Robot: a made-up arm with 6 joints. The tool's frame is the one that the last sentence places. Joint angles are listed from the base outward.
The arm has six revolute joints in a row. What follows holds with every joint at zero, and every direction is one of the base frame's.
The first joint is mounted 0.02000 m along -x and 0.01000 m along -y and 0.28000 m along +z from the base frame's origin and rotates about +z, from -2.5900 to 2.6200 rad.
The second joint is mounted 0.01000 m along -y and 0.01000 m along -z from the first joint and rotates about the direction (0.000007, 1, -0.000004), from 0.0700 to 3.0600 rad.
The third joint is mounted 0.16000 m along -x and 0.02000 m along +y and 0.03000 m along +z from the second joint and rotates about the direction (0.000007, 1, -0.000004), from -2.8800 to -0.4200 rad.
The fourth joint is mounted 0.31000 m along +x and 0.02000 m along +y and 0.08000 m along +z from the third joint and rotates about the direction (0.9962, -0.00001, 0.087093), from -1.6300 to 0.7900 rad.
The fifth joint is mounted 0.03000 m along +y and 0.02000 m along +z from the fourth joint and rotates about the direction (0.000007, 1, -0.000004), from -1.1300 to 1.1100 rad.
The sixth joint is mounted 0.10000 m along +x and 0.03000 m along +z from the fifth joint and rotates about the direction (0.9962, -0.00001, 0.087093), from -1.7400 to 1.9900 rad.
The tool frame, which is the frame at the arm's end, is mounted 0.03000 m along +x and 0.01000 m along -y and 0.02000 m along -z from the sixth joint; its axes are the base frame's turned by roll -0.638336, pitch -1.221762 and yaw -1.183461 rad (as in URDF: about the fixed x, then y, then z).
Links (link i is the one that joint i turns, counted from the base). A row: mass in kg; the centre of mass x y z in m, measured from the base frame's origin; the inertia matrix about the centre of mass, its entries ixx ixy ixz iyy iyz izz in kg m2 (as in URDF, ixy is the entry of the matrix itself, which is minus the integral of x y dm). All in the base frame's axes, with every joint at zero. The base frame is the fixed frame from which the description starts. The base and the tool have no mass.
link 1: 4.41; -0.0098 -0.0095 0.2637; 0.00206 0 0 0.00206 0 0.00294
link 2: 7; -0.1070 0.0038 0.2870; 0.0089 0.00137 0.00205 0.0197 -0.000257 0.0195
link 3: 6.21; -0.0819 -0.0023 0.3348; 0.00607 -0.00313 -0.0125 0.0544 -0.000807 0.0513
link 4: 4.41; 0.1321 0.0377 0.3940; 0.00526 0 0.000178 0.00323 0 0.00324
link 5: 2.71; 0.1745 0.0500 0.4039; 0.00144 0 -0.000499 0.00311 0 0.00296
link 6: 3.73; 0.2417 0.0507 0.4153; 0.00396 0 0.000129 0.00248 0 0.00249
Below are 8 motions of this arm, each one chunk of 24 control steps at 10 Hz.
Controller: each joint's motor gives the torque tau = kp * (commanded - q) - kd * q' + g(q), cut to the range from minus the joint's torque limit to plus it. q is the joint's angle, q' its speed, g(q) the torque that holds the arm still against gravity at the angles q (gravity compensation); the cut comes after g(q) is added. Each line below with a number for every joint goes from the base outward.
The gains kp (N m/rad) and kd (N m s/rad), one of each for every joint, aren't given. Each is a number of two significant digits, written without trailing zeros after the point. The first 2 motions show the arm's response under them.
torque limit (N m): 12 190 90 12 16 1.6
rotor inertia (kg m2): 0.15 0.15 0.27 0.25 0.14 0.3
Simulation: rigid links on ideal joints. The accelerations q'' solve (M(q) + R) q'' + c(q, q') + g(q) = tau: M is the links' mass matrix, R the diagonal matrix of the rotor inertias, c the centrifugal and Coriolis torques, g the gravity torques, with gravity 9.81 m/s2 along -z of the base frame. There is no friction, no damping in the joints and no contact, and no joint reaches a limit. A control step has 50 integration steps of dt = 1/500 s. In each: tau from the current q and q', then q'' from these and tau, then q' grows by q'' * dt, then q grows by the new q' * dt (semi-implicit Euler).
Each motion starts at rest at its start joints. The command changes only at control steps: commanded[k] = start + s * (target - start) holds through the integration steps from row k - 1 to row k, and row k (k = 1, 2, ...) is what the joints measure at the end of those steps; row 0 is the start. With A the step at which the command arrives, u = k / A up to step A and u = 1 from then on. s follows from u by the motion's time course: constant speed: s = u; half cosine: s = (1 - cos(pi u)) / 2; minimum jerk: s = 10 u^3 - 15 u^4 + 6 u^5; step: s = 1 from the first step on.
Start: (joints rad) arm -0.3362 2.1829 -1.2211 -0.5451 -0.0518 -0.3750
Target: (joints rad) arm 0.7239 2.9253 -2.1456 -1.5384 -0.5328 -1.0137
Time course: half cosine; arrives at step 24
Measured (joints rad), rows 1 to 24:
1: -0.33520 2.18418 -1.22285 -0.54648 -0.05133 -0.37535
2: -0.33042 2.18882 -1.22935 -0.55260 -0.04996 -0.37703
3: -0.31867 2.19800 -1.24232 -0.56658 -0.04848 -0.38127
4: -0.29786 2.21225 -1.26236 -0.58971 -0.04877 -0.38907
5: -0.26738 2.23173 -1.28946 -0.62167 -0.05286 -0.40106
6: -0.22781 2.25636 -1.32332 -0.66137 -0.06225 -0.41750
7: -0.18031 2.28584 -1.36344 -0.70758 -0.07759 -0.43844
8: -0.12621 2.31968 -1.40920 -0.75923 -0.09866 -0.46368
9: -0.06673 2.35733 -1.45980 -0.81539 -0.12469 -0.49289
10: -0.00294 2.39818 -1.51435 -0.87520 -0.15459 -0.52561
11: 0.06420 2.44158 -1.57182 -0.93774 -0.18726 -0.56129
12: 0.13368 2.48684 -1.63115 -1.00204 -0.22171 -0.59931
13: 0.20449 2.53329 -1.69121 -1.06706 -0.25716 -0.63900
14: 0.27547 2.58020 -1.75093 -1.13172 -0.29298 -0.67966
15: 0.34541 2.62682 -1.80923 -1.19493 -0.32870 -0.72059
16: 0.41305 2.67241 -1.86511 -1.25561 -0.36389 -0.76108
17: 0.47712 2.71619 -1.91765 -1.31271 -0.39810 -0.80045
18: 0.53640 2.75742 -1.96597 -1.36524 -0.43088 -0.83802
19: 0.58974 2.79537 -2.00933 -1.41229 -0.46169 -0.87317
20: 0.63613 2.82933 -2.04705 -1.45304 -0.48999 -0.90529
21: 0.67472 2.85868 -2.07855 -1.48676 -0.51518 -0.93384
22: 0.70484 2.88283 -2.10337 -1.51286 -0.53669 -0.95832
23: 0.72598 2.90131 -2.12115 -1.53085 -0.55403 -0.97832
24: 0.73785 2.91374 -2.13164 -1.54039 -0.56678 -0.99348
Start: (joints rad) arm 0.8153 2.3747 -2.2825 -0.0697 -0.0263 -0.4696
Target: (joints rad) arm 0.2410 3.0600 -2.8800 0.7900 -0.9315 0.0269
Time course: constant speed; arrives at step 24
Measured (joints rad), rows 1 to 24:
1: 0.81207 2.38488 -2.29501 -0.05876 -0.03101 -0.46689
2: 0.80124 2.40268 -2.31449 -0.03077 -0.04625 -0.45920
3: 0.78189 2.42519 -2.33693 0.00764 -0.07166 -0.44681
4: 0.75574 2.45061 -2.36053 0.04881 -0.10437 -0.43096
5: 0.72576 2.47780 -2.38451 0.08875 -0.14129 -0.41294
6: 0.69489 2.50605 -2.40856 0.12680 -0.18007 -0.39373
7: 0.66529 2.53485 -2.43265 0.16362 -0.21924 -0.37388
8: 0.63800 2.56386 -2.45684 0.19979 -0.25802 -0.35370
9: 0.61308 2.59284 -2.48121 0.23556 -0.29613 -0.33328
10: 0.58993 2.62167 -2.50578 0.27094 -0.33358 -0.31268
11: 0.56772 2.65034 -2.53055 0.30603 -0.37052 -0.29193
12: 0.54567 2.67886 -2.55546 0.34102 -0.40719 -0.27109
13: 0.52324 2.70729 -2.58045 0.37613 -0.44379 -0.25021
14: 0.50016 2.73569 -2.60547 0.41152 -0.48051 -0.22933
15: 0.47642 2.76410 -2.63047 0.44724 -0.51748 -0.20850
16: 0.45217 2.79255 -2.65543 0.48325 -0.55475 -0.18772
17: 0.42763 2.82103 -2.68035 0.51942 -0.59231 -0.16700
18: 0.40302 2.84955 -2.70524 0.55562 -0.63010 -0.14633
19: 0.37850 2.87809 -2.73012 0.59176 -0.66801 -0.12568
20: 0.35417 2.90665 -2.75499 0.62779 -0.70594 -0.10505
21: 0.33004 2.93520 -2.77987 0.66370 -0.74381 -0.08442
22: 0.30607 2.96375 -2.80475 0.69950 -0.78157 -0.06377
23: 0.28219 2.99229 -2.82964 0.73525 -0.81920 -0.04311
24: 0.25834 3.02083 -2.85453 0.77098 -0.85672 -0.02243
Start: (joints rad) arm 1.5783 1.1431 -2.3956 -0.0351 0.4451 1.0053
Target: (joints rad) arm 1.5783 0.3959 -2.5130 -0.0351 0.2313 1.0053
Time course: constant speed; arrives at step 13
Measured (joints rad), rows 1 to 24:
1: 1.57642 1.13151 -2.38927 -0.03767 0.45019 1.00506
2: 1.57462 1.10587 -2.38502 -0.04282 0.46262 1.00437
3: 1.57373 1.06704 -2.38690 -0.04704 0.47542 1.00346
4: 1.57381 1.01731 -2.39518 -0.04799 0.48007 1.00269
5: 1.57462 0.95972 -2.40825 -0.04570 0.47121 1.00235
6: 1.57582 0.89737 -2.42395 -0.04166 0.44818 1.00253
7: 1.57713 0.83295 -2.44029 -0.03750 0.41417 1.00316
8: 1.57831 0.76843 -2.45586 -0.03425 0.37442 1.00404
9: 1.57924 0.70506 -2.46986 -0.03223 0.33427 1.00497
10: 1.57985 0.64342 -2.48205 -0.03133 0.29786 1.00579
11: 1.58014 0.58362 -2.49253 -0.03125 0.26755 1.00640
12: 1.58017 0.52541 -2.50165 -0.03170 0.24397 1.00675
13: 1.58001 0.46841 -2.50983 -0.03242 0.22641 1.00687
14: 1.58024 0.42364 -2.52391 -0.03065 0.20720 1.00711
15: 1.58096 0.39313 -2.53579 -0.02636 0.18242 1.00772
16: 1.58171 0.37570 -2.54181 -0.02280 0.15779 1.00850
17: 1.58208 0.36887 -2.54189 -0.02209 0.14063 1.00912
18: 1.58185 0.36961 -2.53757 -0.02425 0.13558 1.00934
19: 1.58103 0.37491 -2.53083 -0.02800 0.14330 1.00911
20: 1.57986 0.38218 -2.52347 -0.03196 0.16113 1.00847
21: 1.57864 0.38949 -2.51682 -0.03520 0.18458 1.00759
22: 1.57767 0.39557 -2.51170 -0.03734 0.20885 1.00664
23: 1.57709 0.39982 -2.50842 -0.03839 0.22999 1.00578
24: 1.57693 0.40212 -2.50691 -0.03855 0.24551 1.00509

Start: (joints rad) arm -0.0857 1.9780 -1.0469 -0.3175 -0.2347 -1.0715
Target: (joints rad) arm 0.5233 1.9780 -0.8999 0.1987 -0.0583 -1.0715
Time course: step
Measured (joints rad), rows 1 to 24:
1: -0.04696 1.96286 -1.00228 -0.13848 -0.22902 -1.07450
2: 0.06016 1.96408 -0.95985 0.13928 -0.20654 -1.07763
3: 0.22225 1.97178 -0.93512 0.29833 -0.18071 -1.07865
4: 0.40645 1.97696 -0.92418 0.31034 -0.15415 -1.07746
5: 0.53993 1.97673 -0.91768 0.23561 -0.11586 -1.07397
6: 0.61303 1.97611 -0.91025 0.16745 -0.07692 -1.07052
7: 0.62620 1.97761 -0.90169 0.14093 -0.04293 -1.06790
8: 0.59186 1.98079 -0.89528 0.15008 -0.01721 -1.06644
9: 0.54857 1.98323 -0.89302 0.17795 -0.00579 -1.06655
10: 0.51930 1.98351 -0.89390 0.20302 -0.00923 -1.06771
11: 0.50813 1.98212 -0.89630 0.21431 -0.02265 -1.06919
12: 0.50932 1.98009 -0.89890 0.21304 -0.03931 -1.07047
13: 0.51545 1.97823 -0.90089 0.20606 -0.05393 -1.07135
14: 0.52132 1.97700 -0.90194 0.19950 -0.06393 -1.07182
15: 0.52473 1.97648 -0.90214 0.19612 -0.06897 -1.07199
16: 0.52565 1.97652 -0.90177 0.19574 -0.07000 -1.07198
17: 0.52506 1.97689 -0.90115 0.19693 -0.06846 -1.07189
18: 0.52403 1.97735 -0.90054 0.19828 -0.06570 -1.07178
19: 0.52325 1.97776 -0.90005 0.19909 -0.06275 -1.07168
20: 0.52291 1.97804 -0.89974 0.19927 -0.06019 -1.07160
21: 0.52294 1.97820 -0.89958 0.19908 -0.05830 -1.07154
22: 0.52312 1.97826 -0.89955 0.19879 -0.05713 -1.07149
23: 0.52330 1.97824 -0.89959 0.19860 -0.05658 -1.07147
24: 0.52340 1.97819 -0.89967 0.19854 -0.05653 -1.07145

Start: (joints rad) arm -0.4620 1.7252 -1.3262 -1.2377 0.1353 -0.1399
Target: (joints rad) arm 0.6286 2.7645 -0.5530 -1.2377 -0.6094 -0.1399
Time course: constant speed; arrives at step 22
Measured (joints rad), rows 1 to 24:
1: -0.45137 1.73307 -1.32320 -1.23750 0.13870 -0.14067
2: -0.42145 1.75405 -1.30927 -1.23669 0.14034 -0.14228
3: -0.37516 1.78851 -1.28296 -1.23535 0.13037 -0.14389
4: -0.31946 1.83363 -1.24705 -1.23399 0.10367 -0.14483
5: -0.26062 1.88506 -1.20573 -1.23318 0.06209 -0.14488
6: -0.20263 1.93867 -1.16285 -1.23330 0.01190 -0.14418
7: -0.14730 1.99158 -1.12108 -1.23420 -0.04000 -0.14308
8: -0.09491 2.04248 -1.08169 -1.23533 -0.08861 -0.14192
9: -0.04484 2.09123 -1.04476 -1.23610 -0.13174 -0.14096
10: 0.00395 2.13837 -1.00971 -1.23619 -0.16950 -0.14033
11: 0.05237 2.18464 -0.97566 -1.23565 -0.20340 -0.14003
12: 0.10104 2.23068 -0.94186 -1.23482 -0.23533 -0.13997
13: 0.15015 2.27691 -0.90780 -1.23406 -0.26690 -0.14006
14: 0.19959 2.32351 -0.87325 -1.23360 -0.29902 -0.14019
15: 0.24917 2.37049 -0.83822 -1.23350 -0.33194 -0.14029
16: 0.29870 2.41775 -0.80282 -1.23369 -0.36543 -0.14035
17: 0.34810 2.46517 -0.76722 -1.23404 -0.39912 -0.14035
18: 0.39734 2.51264 -0.73157 -1.23442 -0.43270 -0.14030
19: 0.44646 2.56009 -0.69596 -1.23477 -0.46597 -0.14023
20: 0.49549 2.60751 -0.66042 -1.23505 -0.49888 -0.14015
21: 0.54447 2.65489 -0.62494 -1.23527 -0.53147 -0.14007
22: 0.59346 2.70224 -0.58951 -1.23547 -0.56378 -0.14001
23: 0.62059 2.73919 -0.55641 -1.24320 -0.58508 -0.13921
24: 0.63095 2.76129 -0.53632 -1.25539 -0.59045 -0.13769

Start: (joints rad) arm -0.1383 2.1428 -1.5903 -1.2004 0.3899 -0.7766
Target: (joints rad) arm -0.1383 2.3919 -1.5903 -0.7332 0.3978 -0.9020
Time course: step
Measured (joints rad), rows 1 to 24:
1: -0.14153 2.20384 -1.62752 -1.04302 0.39089 -0.79453
2: -0.14439 2.27140 -1.62753 -0.80792 0.37963 -0.82581
3: -0.14191 2.32723 -1.60794 -0.67836 0.37062 -0.85310
4: -0.13725 2.36787 -1.58753 -0.66281 0.37411 -0.87241
5: -0.13354 2.39360 -1.57334 -0.69924 0.38942 -0.88477
6: -0.13238 2.40690 -1.56693 -0.73448 0.40921 -0.89222
7: -0.13373 2.41093 -1.56730 -0.74901 0.42597 -0.89650
8: -0.13634 2.40893 -1.57215 -0.74708 0.43527 -0.89886
9: -0.13880 2.40390 -1.57886 -0.73947 0.43609 -0.90017
10: -0.14027 2.39819 -1.58531 -0.73343 0.42991 -0.90096
11: -0.14063 2.39335 -1.59023 -0.73092 0.41960 -0.90153
12: -0.14015 2.39011 -1.59318 -0.73086 0.40826 -0.90198
13: -0.13928 2.38853 -1.59433 -0.73166 0.39839 -0.90233
14: -0.13839 2.38829 -1.59416 -0.73236 0.39143 -0.90254
15: -0.13775 2.38890 -1.59326 -0.73276 0.38782 -0.90262
16: -0.13746 2.38989 -1.59211 -0.73296 0.38719 -0.90258
17: -0.13747 2.39090 -1.59105 -0.73311 0.38871 -0.90246
18: -0.13770 2.39170 -1.59027 -0.73324 0.39139 -0.90231
19: -0.13800 2.39222 -1.58981 -0.73334 0.39434 -0.90216
20: -0.13828 2.39246 -1.58963 -0.73340 0.39692 -0.90204
21: -0.13847 2.39250 -1.58966 -0.73340 0.39877 -0.90196
22: -0.13855 2.39240 -1.58980 -0.73335 0.39980 -0.90192
23: -0.13854 2.39224 -1.58998 -0.73329 0.40008 -0.90191
24: -0.13848 2.39208 -1.59015 -0.73323 0.39984 -0.90192

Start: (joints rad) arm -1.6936 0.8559 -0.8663 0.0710 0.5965 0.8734
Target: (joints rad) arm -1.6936 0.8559 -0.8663 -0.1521 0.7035 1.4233
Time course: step
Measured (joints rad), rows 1 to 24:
1: -1.69273 0.85457 -0.86931 -0.00206 0.60544 0.89454
2: -1.69218 0.85313 -0.87078 -0.11172 0.62643 0.95592
3: -1.69329 0.85384 -0.86874 -0.17494 0.65341 1.05563
4: -1.69472 0.85583 -0.86551 -0.18662 0.68012 1.16858
5: -1.69502 0.85753 -0.86327 -0.17282 0.70129 1.26416
6: -1.69439 0.85816 -0.86274 -0.15691 0.71437 1.33350
7: -1.69365 0.85784 -0.86351 -0.14860 0.71960 1.37857
8: -1.69329 0.85709 -0.86475 -0.14742 0.71899 1.40506
9: -1.69329 0.85635 -0.86585 -0.14939 0.71514 1.41897
10: -1.69345 0.85586 -0.86654 -0.15142 0.71033 1.42520
11: -1.69357 0.85562 -0.86683 -0.15236 0.70606 1.42721
12: -1.69362 0.85556 -0.86687 -0.15242 0.70302 1.42719
13: -1.69362 0.85560 -0.86677 -0.15216 0.70133 1.42640
14: -1.69360 0.85568 -0.86663 -0.15196 0.70076 1.42547
15: -1.69359 0.85576 -0.86650 -0.15193 0.70095 1.42468
16: -1.69359 0.85583 -0.86639 -0.15200 0.70155 1.42409
17: -1.69360 0.85588 -0.86631 -0.15209 0.70226 1.42371
18: -1.69360 0.85592 -0.86626 -0.15215 0.70292 1.42347
19: -1.69361 0.85593 -0.86624 -0.15216 0.70341 1.42334
20: -1.69361 0.85594 -0.86624 -0.15215 0.70372 1.42328
21: -1.69360 0.85593 -0.86625 -0.15213 0.70386 1.42326
22: -1.69360 0.85593 -0.86626 -0.15211 0.70388 1.42326
23: -1.69360 0.85592 -0.86628 -0.15210 0.70382 1.42326
24: -1.69360 0.85591 -0.86629 -0.15210 0.70372 1.42327

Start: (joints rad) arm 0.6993 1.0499 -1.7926 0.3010 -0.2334 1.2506
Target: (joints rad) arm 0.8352 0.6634 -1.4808 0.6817 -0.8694 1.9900
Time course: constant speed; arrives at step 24
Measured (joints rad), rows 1 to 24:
1: 0.70218 1.04469 -1.78553 0.30616 -0.23587 1.25426
2: 0.70677 1.03552 -1.77434 0.31861 -0.24282 1.26483
3: 0.71196 1.02365 -1.76177 0.33550 -0.25521 1.28223
4: 0.71742 1.00978 -1.74910 0.35355 -0.27321 1.30504
5: 0.72305 0.99445 -1.73675 0.37098 -0.29625 1.33161
6: 0.72879 0.97814 -1.72474 0.38747 -0.32326 1.36056
7: 0.73456 0.96127 -1.71289 0.40338 -0.35293 1.39085
8: 0.74032 0.94419 -1.70101 0.41915 -0.38396 1.42181
9: 0.74606 0.92716 -1.68895 0.43499 -0.41529 1.45303
10: 0.75175 0.91033 -1.67662 0.45092 -0.44610 1.48429
11: 0.75742 0.89376 -1.66399 0.46687 -0.47592 1.51548
12: 0.76307 0.87745 -1.65111 0.48279 -0.50454 1.54656
13: 0.76871 0.86134 -1.63805 0.49865 -0.53202 1.57754
14: 0.77434 0.84538 -1.62487 0.51448 -0.55856 1.60843
15: 0.77998 0.82949 -1.61166 0.53029 -0.58446 1.63925
16: 0.78562 0.81360 -1.59845 0.54612 -0.61002 1.67004
17: 0.79126 0.79768 -1.58529 0.56195 -0.63550 1.70081
18: 0.79692 0.78171 -1.57219 0.57781 -0.66111 1.73158
19: 0.80257 0.76568 -1.55914 0.59367 -0.68694 1.76235
20: 0.80823 0.74959 -1.54615 0.60953 -0.71303 1.79313
21: 0.81389 0.73347 -1.53319 0.62540 -0.73938 1.82392
22: 0.81955 0.71732 -1.52025 0.64126 -0.76591 1.85473
23: 0.82522 0.70117 -1.50731 0.65713 -0.79257 1.88553
24: 0.83088 0.68501 -1.49436 0.67299 -0.81928 1.91635

